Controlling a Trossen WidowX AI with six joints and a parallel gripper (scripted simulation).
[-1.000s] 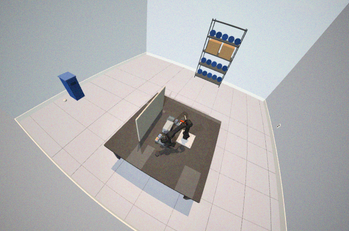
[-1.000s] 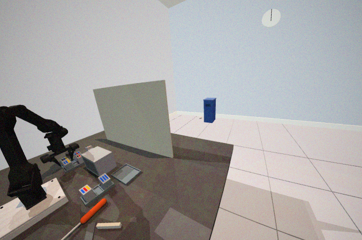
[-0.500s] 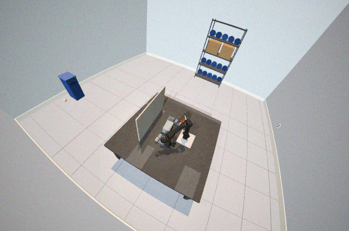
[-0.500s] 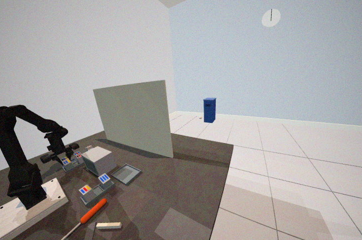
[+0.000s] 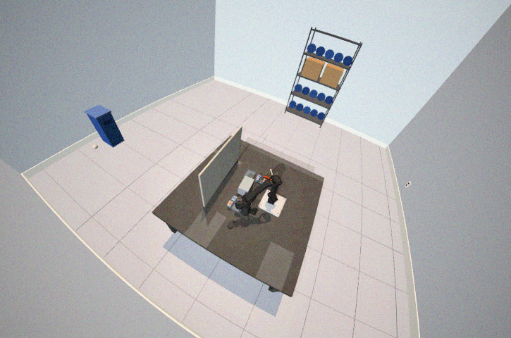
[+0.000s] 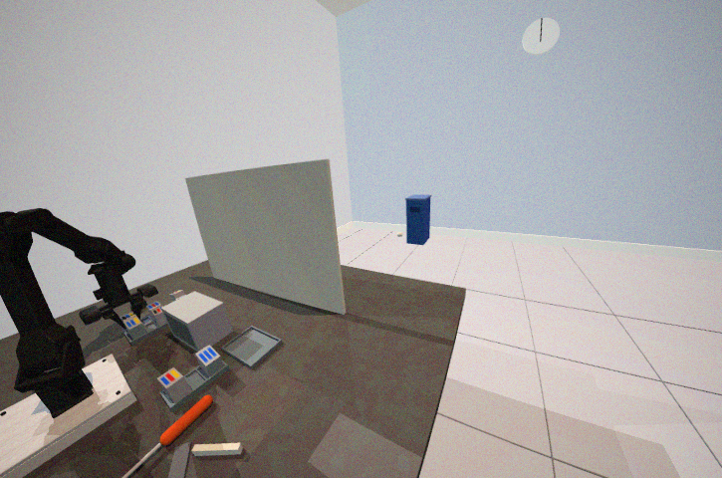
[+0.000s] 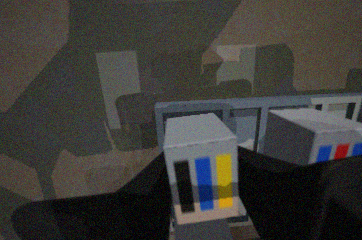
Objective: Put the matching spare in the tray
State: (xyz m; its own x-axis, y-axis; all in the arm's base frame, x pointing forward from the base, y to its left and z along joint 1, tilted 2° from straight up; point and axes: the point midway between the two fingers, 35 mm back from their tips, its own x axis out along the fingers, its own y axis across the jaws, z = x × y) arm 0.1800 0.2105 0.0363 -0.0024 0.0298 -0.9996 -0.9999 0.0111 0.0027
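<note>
Now: gripper tip 130 mm short of the flat grey tray, 430 mm to the left of it and 20 mm above it. The rest, counted from my gripper tip: black disc: 70 mm ahead, 160 mm to the left, 10 mm below; then mounted unit: 100 mm ahead, 230 mm to the right, 30 mm above; then upright panel: 350 mm ahead, 240 mm to the right, 200 mm above.
</note>
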